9 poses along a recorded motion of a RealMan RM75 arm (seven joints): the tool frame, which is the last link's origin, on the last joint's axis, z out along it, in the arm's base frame.
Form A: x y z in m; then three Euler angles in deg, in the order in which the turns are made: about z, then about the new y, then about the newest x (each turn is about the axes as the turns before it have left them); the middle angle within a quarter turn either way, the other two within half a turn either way.
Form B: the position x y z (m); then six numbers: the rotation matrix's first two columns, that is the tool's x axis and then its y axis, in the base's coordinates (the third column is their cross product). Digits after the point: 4 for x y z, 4 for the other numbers.
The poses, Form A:
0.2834 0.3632 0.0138 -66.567 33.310 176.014
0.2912 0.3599 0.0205 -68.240 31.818 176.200
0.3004 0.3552 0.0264 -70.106 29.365 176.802
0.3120 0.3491 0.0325 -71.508 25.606 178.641
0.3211 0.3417 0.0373 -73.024 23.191 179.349
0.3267 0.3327 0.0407 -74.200 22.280 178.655
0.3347 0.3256 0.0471 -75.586 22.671 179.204
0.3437 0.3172 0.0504 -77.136 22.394 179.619
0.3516 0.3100 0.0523 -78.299 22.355 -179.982
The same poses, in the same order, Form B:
0.2834 0.3632 0.0138 0.3323 -0.7668 -0.5492 -0.9001 -0.4317 0.0581
0.2912 0.3599 0.0205 0.3150 -0.7892 -0.5272 -0.9137 -0.4024 0.0563
0.3004 0.3552 0.0264 0.2966 -0.8195 -0.4904 -0.9296 -0.3655 0.0486
0.3120 0.3491 0.0325 0.2860 -0.8552 -0.4322 -0.9449 -0.3268 0.0214
0.3211 0.3417 0.0373 0.2684 -0.8791 -0.3938 -0.9551 -0.2962 0.0104
0.3267 0.3327 0.0407 0.2520 -0.8904 -0.3791 -0.9595 -0.2808 0.0217
0.3347 0.3256 0.0471 0.2297 -0.8937 -0.3854 -0.9671 -0.2541 0.0128
0.3437 0.3172 0.0504 0.2058 -0.9014 -0.3810 -0.9743 -0.2251 0.0061
0.3516 0.3100 0.0523 0.1876 -0.9056 -0.3803 -0.9792 -0.2027 -0.0003

